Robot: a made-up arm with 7 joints. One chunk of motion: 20 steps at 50 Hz.
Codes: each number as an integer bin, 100 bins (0 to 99) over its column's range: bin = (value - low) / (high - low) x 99, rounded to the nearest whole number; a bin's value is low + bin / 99 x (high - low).
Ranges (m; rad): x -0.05..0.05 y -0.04..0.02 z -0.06..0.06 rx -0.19..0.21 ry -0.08..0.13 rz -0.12..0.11
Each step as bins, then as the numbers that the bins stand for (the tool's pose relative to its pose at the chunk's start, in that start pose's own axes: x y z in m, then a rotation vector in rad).
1 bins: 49 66 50 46 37 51
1 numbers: -0.0005 0.0000 0.0006 -0.0041 -0.0015 -0.0015
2 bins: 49 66 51 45 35 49
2 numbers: -0.0005 0.0000 0.0018 -0.0082 -0.0058 -0.0062
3 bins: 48 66 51 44 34 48
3 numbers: -0.0015 0.0000 0.0018 -0.0122 -0.0079 -0.0085
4 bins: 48 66 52 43 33 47
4 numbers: -0.0015 0.0000 0.0030 -0.0163 -0.0100 -0.0108
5 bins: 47 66 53 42 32 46
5 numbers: -0.0025 0.0000 0.0042 -0.0203 -0.0121 -0.0131
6 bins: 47 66 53 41 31 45
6 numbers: -0.0025 0.0000 0.0042 -0.0243 -0.0142 -0.0155
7 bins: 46 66 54 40 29 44
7 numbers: -0.0035 0.0000 0.0055 -0.0284 -0.0185 -0.0178
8 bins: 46 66 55 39 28 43
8 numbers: -0.0035 0.0000 0.0067 -0.0324 -0.0206 -0.0201
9 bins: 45 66 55 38 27 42
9 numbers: -0.0045 0.0000 0.0067 -0.0365 -0.0227 -0.0224
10 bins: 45 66 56 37 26 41
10 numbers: -0.0045 0.0000 0.0079 -0.0405 -0.0248 -0.0247
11 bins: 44 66 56 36 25 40
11 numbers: -0.0056 0.0000 0.0079 -0.0445 -0.0270 -0.0271
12 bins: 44 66 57 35 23 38
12 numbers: -0.0056 0.0000 0.0091 -0.0486 -0.0312 -0.0317
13 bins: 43 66 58 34 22 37
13 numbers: -0.0066 0.0000 0.0103 -0.0526 -0.0333 -0.0340
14 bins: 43 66 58 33 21 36
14 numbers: -0.0066 0.0000 0.0103 -0.0567 -0.0355 -0.0364
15 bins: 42 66 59 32 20 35
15 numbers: -0.0076 0.0000 0.0115 -0.0607 -0.0376 -0.0387
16 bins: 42 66 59 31 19 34
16 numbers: -0.0076 0.0000 0.0115 -0.0647 -0.0397 -0.0410
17 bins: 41 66 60 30 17 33
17 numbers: -0.0086 0.0000 0.0127 -0.0688 -0.0439 -0.0433
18 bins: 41 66 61 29 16 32
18 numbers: -0.0086 0.0000 0.0139 -0.0728 -0.0461 -0.0457
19 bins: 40 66 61 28 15 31
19 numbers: -0.0096 0.0000 0.0139 -0.0769 -0.0482 -0.0480
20 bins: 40 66 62 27 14 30
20 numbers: -0.0096 0.0000 0.0152 -0.0809 -0.0503 -0.0503
